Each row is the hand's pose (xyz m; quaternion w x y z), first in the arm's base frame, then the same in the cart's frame.
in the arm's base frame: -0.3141 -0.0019 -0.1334 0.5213 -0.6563 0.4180 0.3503
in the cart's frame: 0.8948 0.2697 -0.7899 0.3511 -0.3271 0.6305 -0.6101
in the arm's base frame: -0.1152 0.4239 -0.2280 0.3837 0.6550 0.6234 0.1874
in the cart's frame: 1.2078 -0.0443 -0.6074 0.7864 0.5188 -0.2412 -0.2328
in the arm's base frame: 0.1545 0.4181 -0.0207 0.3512 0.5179 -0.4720 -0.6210
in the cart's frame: 1.1962 0.0357 -0.2769 0.2306 0.0464 0.9585 0.1612
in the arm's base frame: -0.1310 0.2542 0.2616 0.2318 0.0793 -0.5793 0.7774
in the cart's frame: 1.2022 0.4421 -0.4281 0.5020 -0.7359 -0.0700 0.4489
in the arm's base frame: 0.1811 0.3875 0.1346 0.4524 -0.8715 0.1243 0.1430
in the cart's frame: 1.2078 0.1696 -0.1893 0.0160 0.5366 -0.5902 0.6029
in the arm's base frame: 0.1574 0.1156 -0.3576 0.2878 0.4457 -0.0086 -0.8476
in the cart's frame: 0.8163 -0.1378 -0.4520 0.2973 -0.3559 0.7724 0.4339
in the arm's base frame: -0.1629 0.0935 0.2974 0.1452 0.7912 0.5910 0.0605
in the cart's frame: 1.0732 0.5449 -0.4583 0.6344 0.6979 -0.3269 -0.0595
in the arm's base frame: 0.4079 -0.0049 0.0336 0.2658 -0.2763 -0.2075 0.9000
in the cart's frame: 0.7591 0.1489 -0.0714 0.5812 -0.6830 0.3914 0.2062
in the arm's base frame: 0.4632 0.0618 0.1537 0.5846 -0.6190 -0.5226 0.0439
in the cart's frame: 0.8424 0.2057 0.0371 0.1385 0.9101 -0.0342 0.3890
